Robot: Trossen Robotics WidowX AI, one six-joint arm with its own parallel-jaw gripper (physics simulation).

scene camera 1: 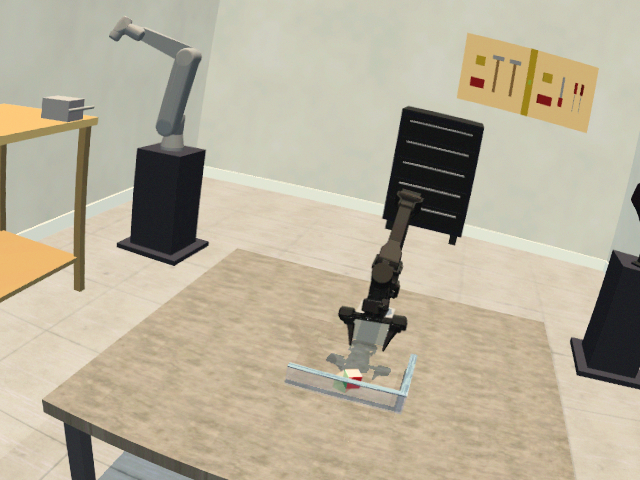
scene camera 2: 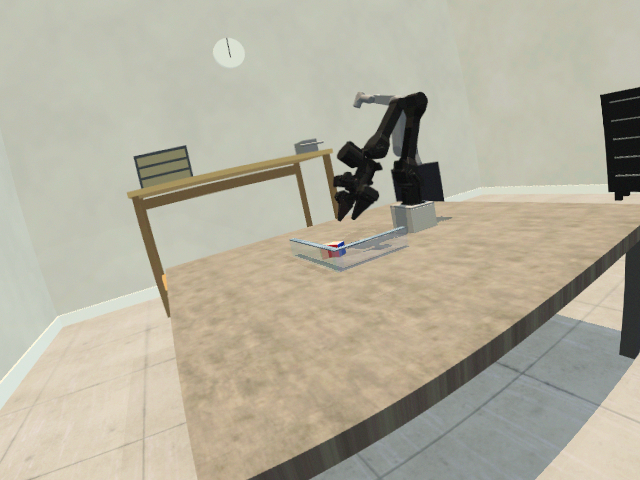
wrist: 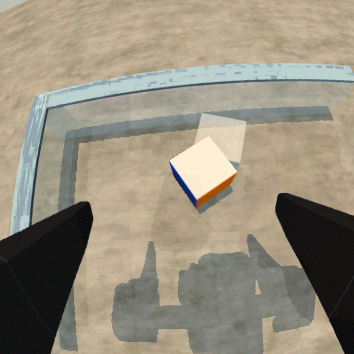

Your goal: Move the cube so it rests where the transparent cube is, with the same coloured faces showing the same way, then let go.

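Where they show: gripper, fingertip midpoint: [scene camera 1: 366, 348] [scene camera 2: 345, 220] [wrist: 185, 206]; arm's base, link origin: [scene camera 2: 413, 203].
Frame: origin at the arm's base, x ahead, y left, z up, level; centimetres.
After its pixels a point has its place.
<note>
The solid cube [scene camera 1: 354, 378] {z -5.5, x 35.2, y 2.7 cm} [scene camera 2: 340, 248] [wrist: 202, 167] {z -5.0, x 33.1, y 1.9 cm} rests on the table with its pale face up. In the wrist view its blue side faces lower left and its orange side lower right. Scene camera 1 shows its green and red sides. The transparent cube [wrist: 222, 134] [scene camera 1: 339, 383] has a pale top, is turned differently and sits right against or partly overlapping the solid cube, towards the long clear wall. Its side colours are faint. My gripper [scene camera 1: 367, 348] {z 1.2, x 29.0, y 3.1 cm} [scene camera 2: 347, 219] {z 1.2, x 29.0, y 3.1 cm} [wrist: 185, 206] {z 1.2, x 29.0, y 3.1 cm} is open and empty, above the table on the arm-base side of the cube.
Low clear walls [scene camera 1: 315, 371] {z -3.0, x 41.4, y -6.7 cm} [scene camera 2: 373, 238] {z -3.2, x 28.8, y 17.2 cm} [wrist: 150, 83] {z -3.0, x 40.3, y 5.8 cm} with pale blue top edges form an L-shaped corner on the table [scene camera 1: 206, 330] {z -9.0, x 28.6, y -44.6 cm} [scene camera 2: 310, 335] {z -9.0, x 60.2, y 44.4 cm}. The long wall runs close behind the transparent cube in the wrist view; the other wall stands to the left.
</note>
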